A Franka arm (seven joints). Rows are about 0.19 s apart.
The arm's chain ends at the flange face. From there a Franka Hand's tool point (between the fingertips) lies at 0.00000 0.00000 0.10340 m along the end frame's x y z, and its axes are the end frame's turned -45 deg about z.
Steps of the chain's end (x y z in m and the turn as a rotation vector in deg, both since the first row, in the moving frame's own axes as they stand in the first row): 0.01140, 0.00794, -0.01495, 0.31, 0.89, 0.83; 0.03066, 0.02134, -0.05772, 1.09, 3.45, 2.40; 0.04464, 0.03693, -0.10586, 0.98, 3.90, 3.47; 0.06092, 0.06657, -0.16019, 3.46, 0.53, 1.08; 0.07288, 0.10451, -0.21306, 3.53, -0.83, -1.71; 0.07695, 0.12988, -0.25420, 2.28, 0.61, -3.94; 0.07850, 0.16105, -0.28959, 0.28, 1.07, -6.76
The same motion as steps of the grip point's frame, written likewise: 0.00397, 0.01443, -0.01496, -0.41, 0.85, 0.83; 0.01232, 0.03990, -0.05793, -1.67, 3.21, 2.40; 0.01156, 0.06159, -0.10611, -2.06, 3.45, 3.47; 0.00113, 0.08646, -0.16038, 2.07, 2.82, 1.08; -0.01901, 0.11982, -0.21327, 3.08, 1.91, -1.71; -0.03382, 0.14400, -0.25429, 1.18, 2.04, -3.94; -0.05659, 0.17029, -0.28961, -0.56, 0.95, -6.76
